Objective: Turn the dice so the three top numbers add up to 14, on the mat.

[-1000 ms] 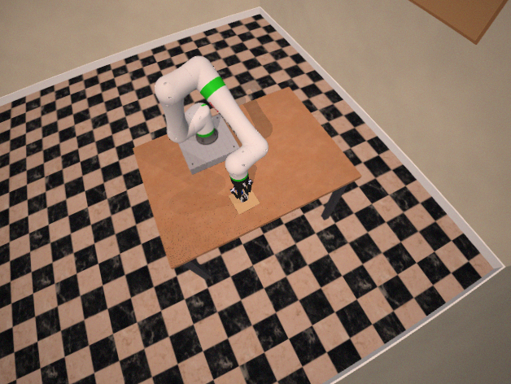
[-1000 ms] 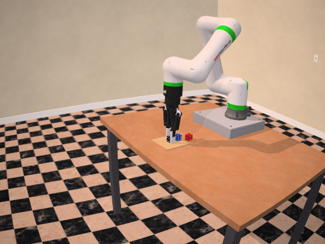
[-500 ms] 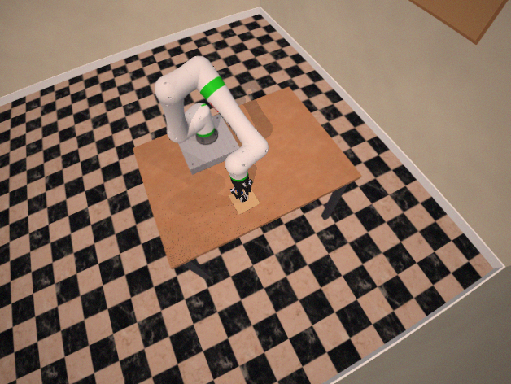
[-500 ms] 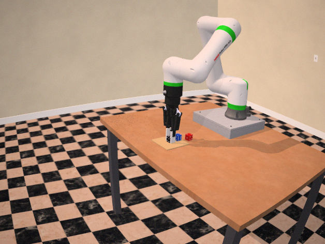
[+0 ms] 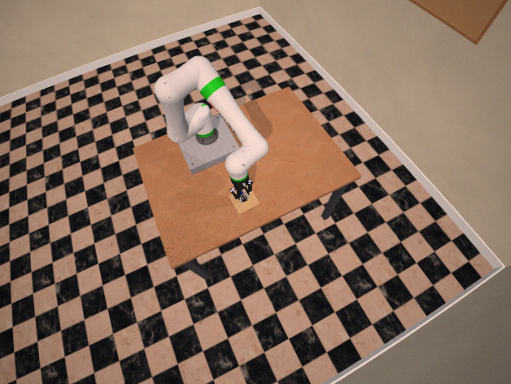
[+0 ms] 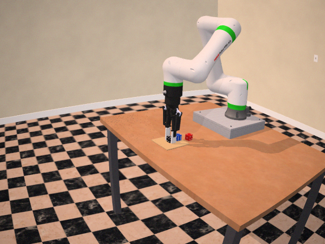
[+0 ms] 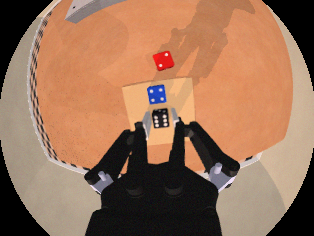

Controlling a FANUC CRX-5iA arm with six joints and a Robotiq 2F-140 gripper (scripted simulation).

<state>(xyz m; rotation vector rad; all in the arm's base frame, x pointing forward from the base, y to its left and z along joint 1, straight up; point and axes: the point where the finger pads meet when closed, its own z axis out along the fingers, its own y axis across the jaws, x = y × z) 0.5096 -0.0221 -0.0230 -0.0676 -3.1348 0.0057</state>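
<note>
Right now my hand is 2 cm above the black die. Round my hand: blue die 5 cm behind, 2 cm below; then tan mat 4 cm below; then red die 10 cm behind, 2 cm to the left, 2 cm below.
</note>
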